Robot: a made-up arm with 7 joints.
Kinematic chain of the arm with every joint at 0, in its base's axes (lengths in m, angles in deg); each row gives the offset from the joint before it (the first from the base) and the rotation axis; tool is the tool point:
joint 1: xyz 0 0 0.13 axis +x
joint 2: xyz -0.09 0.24 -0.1 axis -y
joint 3: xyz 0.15 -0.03 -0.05 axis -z
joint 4: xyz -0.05 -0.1 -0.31 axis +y
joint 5: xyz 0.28 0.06 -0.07 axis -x
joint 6: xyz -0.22 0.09 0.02 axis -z
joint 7: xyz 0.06 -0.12 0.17 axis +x
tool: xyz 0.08 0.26 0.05
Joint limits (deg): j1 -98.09..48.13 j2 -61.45..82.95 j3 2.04..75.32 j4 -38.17..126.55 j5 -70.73..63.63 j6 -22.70..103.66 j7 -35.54..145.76
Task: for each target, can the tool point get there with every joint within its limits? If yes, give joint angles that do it. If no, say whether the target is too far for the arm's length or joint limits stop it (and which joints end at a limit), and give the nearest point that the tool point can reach.
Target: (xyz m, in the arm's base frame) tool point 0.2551 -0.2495 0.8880
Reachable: no: joint limits stop it (at a limit: joint 1, joint 2, joint 5, joint 6) | nearest point 0.2603 -0.0998 0.6556 | short by 0.277 m
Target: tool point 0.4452 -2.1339 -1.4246
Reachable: no: too far | nearest point 0.0920 -0.7856 -0.4423 | short by 1.705 m
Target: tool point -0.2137 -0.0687 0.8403
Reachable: no: joint limits stop it (at a limit: joint 1, joint 2, joint 4, joint 6) | nearest point -0.0036 0.0164 0.6127 | short by 0.321 m
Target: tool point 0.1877 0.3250 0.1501
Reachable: yes | joints 12.51 14.59 31.66 -16.07 6.06 -6.47 36.68
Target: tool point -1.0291 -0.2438 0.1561
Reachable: no: joint limits stop it (at a limit: joint 1, joint 2, joint 5, joint 6) | nearest point -0.8230 -0.2532 0.1137 | short by 0.211 m
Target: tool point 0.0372 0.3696 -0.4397
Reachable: yes | joints 33.73 -36.49 7.75 90.09 7.23 35.84 107.61
